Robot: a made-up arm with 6 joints.
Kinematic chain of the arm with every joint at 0, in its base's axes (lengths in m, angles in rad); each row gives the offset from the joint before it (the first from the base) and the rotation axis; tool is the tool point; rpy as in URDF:
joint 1: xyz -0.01 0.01 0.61 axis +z
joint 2: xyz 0.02 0.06 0 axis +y
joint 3: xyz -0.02 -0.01 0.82 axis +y
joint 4: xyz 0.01 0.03 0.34 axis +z
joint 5: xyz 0 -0.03 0.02 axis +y
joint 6: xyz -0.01 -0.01 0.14 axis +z
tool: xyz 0.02 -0.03 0.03 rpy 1.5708 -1.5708 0
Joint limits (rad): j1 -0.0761..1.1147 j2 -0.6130..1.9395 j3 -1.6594..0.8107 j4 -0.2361..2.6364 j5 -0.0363..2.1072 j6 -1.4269..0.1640
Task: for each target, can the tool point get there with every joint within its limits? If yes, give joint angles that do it. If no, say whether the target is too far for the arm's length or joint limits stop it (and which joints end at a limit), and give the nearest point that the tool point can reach.
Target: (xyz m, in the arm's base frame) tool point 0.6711 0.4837 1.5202
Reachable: yes | joints 0.5481 0.4219 0.5835 0.3492 0.8219 -1.1323
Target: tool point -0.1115 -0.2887 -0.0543
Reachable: no: joint limits stop it (at a limit: joint 1, joint 2, joint 3) | nearest point 0.7350 -0.0339 -0.0123 | short by 0.885 m
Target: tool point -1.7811 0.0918 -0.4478
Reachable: no: too far | nearest point -0.8512 0.0489 0.8923 | short by 1.632 m
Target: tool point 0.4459 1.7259 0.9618
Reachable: no: too far | nearest point 0.4364 1.2851 0.8801 | short by 0.448 m
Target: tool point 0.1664 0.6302 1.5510
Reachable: yes | joints 0.9190 0.2946 0.5922 1.4121 1.5753 -0.7469
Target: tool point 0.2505 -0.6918 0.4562
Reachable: no: joint limits stop it (at a limit: joint 1, joint 2, joint 3, joint 4, joint 5) | nearest point -0.3998 -0.7412 0.8971 | short by 0.787 m
